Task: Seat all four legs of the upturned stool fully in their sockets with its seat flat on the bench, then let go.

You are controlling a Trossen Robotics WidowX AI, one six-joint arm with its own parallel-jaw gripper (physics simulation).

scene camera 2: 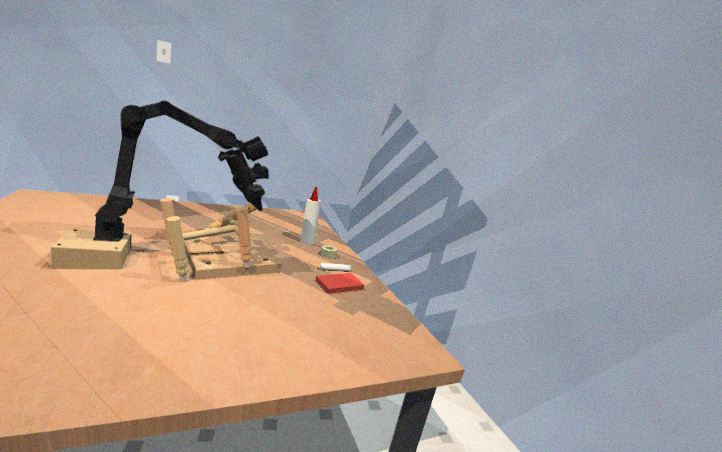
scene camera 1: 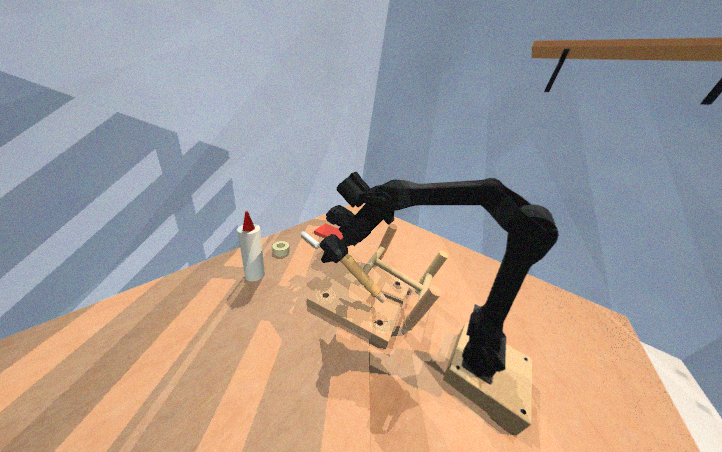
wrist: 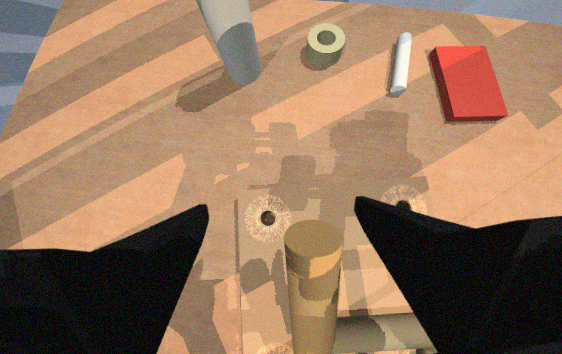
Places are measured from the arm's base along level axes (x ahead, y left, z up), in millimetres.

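Where they show: gripper, fingertip midpoint: (scene camera 2: 257, 205) (wrist: 282, 207); arm's base at its link origin: (scene camera 2: 108, 237) (scene camera 1: 478, 363).
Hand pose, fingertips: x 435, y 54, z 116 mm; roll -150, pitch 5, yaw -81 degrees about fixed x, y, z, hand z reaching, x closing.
Note:
Each offset is from my fingertips to the top centre of the thing. "*": to the spot under its first point.
The stool's flat wooden seat (scene camera 1: 337, 305) (scene camera 2: 225, 269) (wrist: 262, 309) lies on the bench with its sockets facing up; two empty sockets (wrist: 268, 218) (wrist: 403, 204) show in the wrist view. One round wooden leg (scene camera 1: 359, 273) (scene camera 2: 243, 235) (wrist: 312, 274) leans up from the seat. Three other legs (scene camera 1: 435, 265) (scene camera 1: 422, 309) (scene camera 1: 388, 238) stand tilted at the seat's far side, joined by thin stretchers @[* 173 mm back, 128 mm right, 52 mm down] (scene camera 1: 400, 274). My gripper (scene camera 1: 337, 253) (scene camera 2: 255, 199) (wrist: 282, 207) is open. Its fingers stand on either side of the leaning leg's top end, not touching it.
A white glue bottle with a red tip @[242 mm ahead, 99 mm left, 70 mm up] (scene camera 1: 251, 253) (scene camera 2: 310, 220) (wrist: 234, 42), a pale ring @[288 mm ahead, 40 mm right, 140 mm down] (scene camera 1: 280, 248) (scene camera 2: 329, 251) (wrist: 326, 40), a white stick @[265 mm ahead, 172 mm right, 148 mm down] (scene camera 1: 310, 239) (scene camera 2: 335, 266) (wrist: 400, 63) and a red block @[240 mm ahead, 283 mm right, 154 mm down] (scene camera 1: 328, 230) (scene camera 2: 339, 282) (wrist: 446, 84) lie beyond the stool. The arm's base plate (scene camera 1: 512, 395) is bolted nearby.

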